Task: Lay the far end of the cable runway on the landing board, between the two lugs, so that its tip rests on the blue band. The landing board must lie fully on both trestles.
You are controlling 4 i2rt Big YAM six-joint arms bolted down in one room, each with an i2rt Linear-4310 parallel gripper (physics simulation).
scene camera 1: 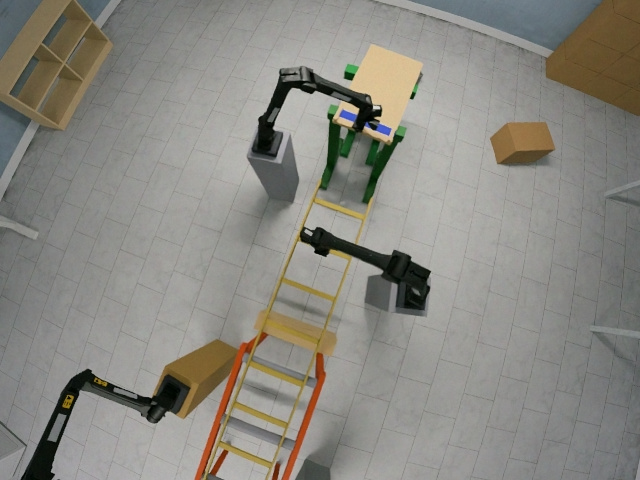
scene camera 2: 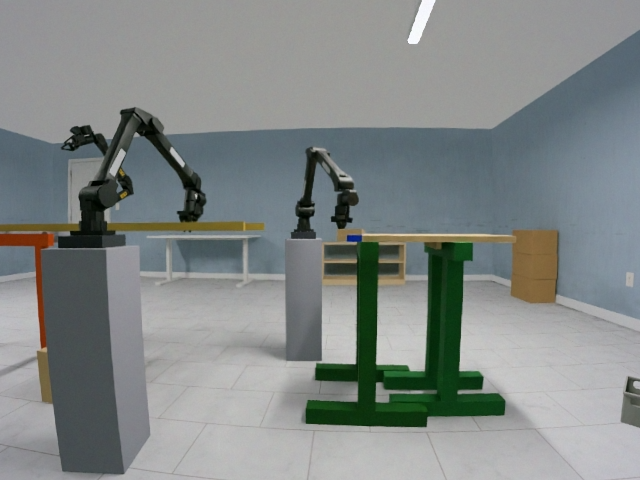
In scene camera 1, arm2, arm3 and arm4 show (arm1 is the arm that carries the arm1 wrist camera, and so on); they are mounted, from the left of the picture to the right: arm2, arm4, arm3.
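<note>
The yellow cable runway [scene camera 1: 338, 208] [scene camera 2: 155, 226] lies on the orange stand [scene camera 1: 309, 414] [scene camera 2: 25, 239]. Its far end is apart from the landing board [scene camera 1: 388, 85] [scene camera 2: 439, 238]. The board spans both green trestles [scene camera 1: 399, 134] [scene camera 1: 351, 71] [scene camera 2: 367, 330]; its blue band [scene camera 1: 347, 116] [scene camera 2: 354, 238] is beside the front trestle. The lugs are hard to make out. Arm4's gripper [scene camera 1: 366, 125] points down at the band; arm3's gripper [scene camera 1: 321, 252] is over the runway; their finger states are unclear. Arm2's fingers are not discernible. In scene camera 2, another gripper [scene camera 2: 67, 146] is raised far left.
Grey pedestals [scene camera 1: 281, 173] [scene camera 2: 82, 356] flank the runway. A brown pedestal [scene camera 1: 204, 372] stands beside the orange stand. A tan block [scene camera 1: 330, 343] lies under the runway. A brown box [scene camera 1: 524, 142] stands at the right, a wooden shelf [scene camera 1: 64, 67] at upper left.
</note>
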